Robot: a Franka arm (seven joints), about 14 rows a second.
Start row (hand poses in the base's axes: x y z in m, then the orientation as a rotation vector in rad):
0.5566 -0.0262 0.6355 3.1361 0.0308 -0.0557
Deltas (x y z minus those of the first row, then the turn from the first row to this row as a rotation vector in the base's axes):
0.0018 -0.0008 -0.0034 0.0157 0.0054 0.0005
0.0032 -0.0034 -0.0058 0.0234 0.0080 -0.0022
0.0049 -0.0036 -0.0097 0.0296 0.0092 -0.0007
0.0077 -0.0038 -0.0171 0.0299 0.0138 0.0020
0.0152 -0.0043 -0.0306 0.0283 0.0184 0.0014
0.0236 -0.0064 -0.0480 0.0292 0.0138 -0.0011
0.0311 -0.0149 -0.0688 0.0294 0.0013 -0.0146
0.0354 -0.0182 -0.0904 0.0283 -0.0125 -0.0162
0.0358 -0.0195 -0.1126 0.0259 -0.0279 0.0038
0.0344 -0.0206 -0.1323 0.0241 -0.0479 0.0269
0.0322 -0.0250 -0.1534 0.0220 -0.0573 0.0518
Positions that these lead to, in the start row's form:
0.5584 -0.0270 0.6321 -3.1299 -0.0320 0.0638
0.5598 -0.0296 0.6297 -3.1221 -0.0279 0.0676
0.5615 -0.0298 0.6258 -3.1158 -0.0304 0.0692
0.5643 -0.0300 0.6184 -3.1153 -0.0346 0.0764
0.5718 -0.0305 0.6049 -3.1167 -0.0336 0.0836
0.5802 -0.0326 0.5875 -3.1160 -0.0298 0.0764
0.5877 -0.0411 0.5667 -3.1162 -0.0087 0.0570
0.5920 -0.0444 0.5451 -3.1178 -0.0061 0.0355
0.5924 -0.0457 0.5229 -3.1206 -0.0372 0.0115
0.5910 -0.0468 0.5032 -3.1224 -0.0731 -0.0198
0.5888 -0.0512 0.4821 -3.1237 -0.1120 -0.0346

